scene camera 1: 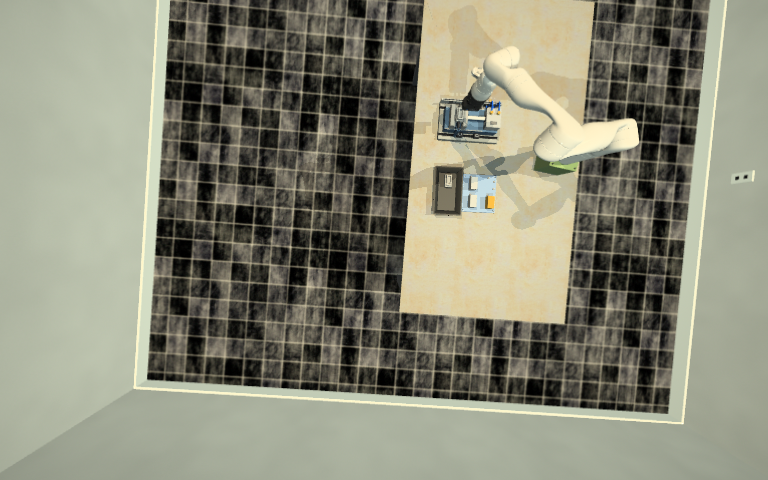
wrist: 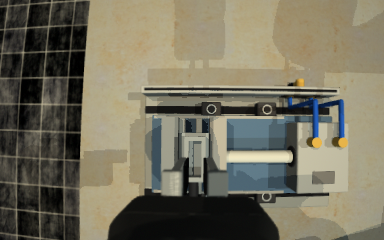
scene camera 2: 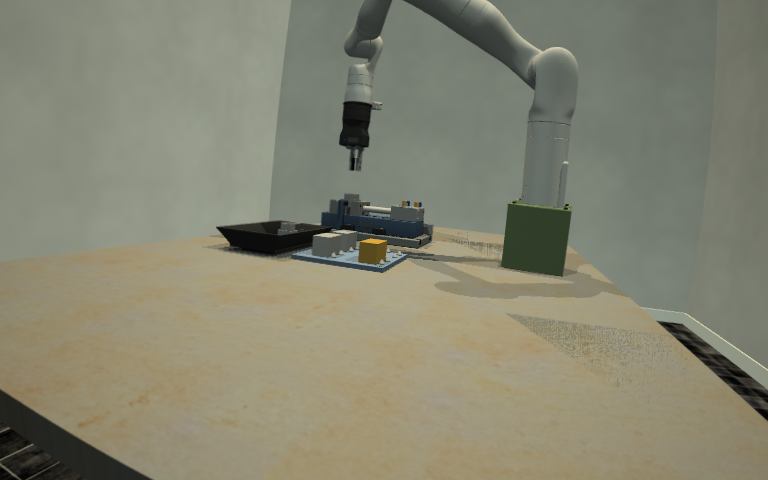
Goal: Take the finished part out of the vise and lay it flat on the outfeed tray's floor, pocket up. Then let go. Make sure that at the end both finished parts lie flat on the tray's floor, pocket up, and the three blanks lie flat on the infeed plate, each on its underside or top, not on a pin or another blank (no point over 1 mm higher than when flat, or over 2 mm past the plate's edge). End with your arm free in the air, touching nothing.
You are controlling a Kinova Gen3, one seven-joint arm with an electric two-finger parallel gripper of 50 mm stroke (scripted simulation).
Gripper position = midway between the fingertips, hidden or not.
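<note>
My gripper [scene camera 2: 354,170] [wrist: 196,170] is in sight, and so is a blue vise [scene camera 2: 407,229] [wrist: 242,134], so I can see the vise and my gripper in scene camera 2 and in the wrist view as well.
</note>
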